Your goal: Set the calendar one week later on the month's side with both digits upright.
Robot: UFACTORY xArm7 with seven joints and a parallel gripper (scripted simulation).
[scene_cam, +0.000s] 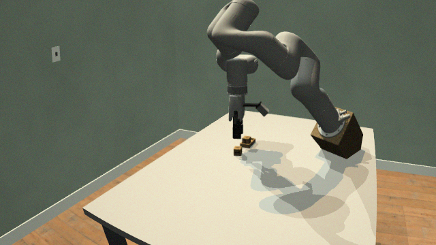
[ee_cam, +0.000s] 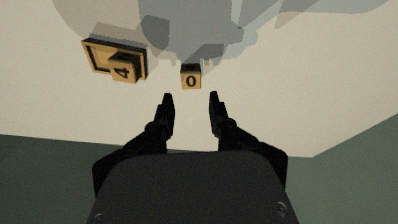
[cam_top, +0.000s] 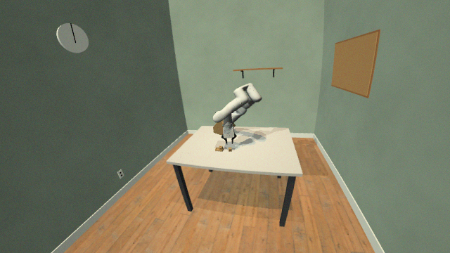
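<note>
My hand is 80 mm above the digit cube. The rest, counted from my hand: wooden calendar tray 110 mm to the right, 90 mm below.
</note>
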